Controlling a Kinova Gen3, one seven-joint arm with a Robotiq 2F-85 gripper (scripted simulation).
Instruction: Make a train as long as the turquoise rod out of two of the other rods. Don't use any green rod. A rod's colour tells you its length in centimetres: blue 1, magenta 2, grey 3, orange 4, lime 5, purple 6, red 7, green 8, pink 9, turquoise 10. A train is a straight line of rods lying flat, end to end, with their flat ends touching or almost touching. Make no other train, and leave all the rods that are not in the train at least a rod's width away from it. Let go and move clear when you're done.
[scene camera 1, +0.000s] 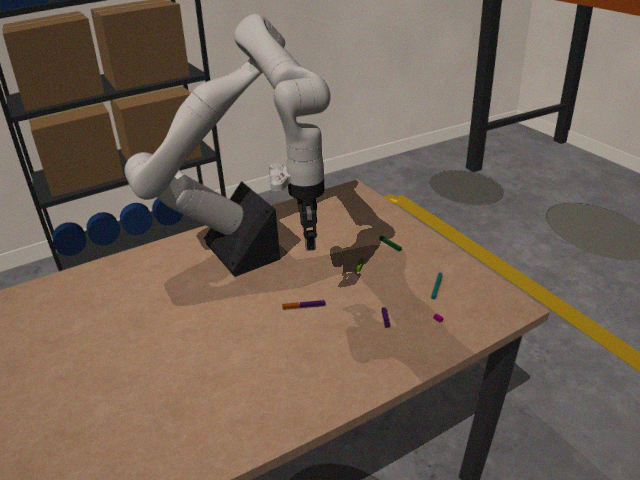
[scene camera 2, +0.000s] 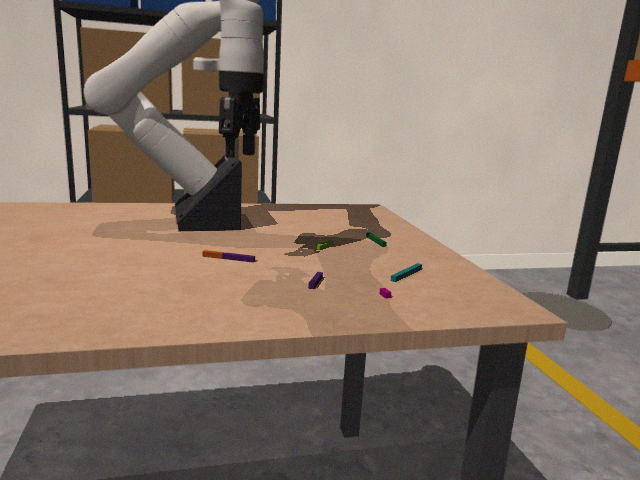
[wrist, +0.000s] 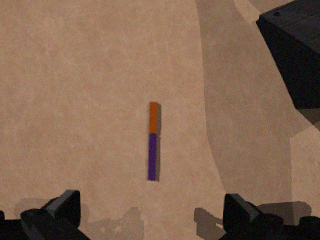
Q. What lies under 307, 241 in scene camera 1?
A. The gripper.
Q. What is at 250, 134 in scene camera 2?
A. The gripper.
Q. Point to the gripper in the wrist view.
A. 152, 209
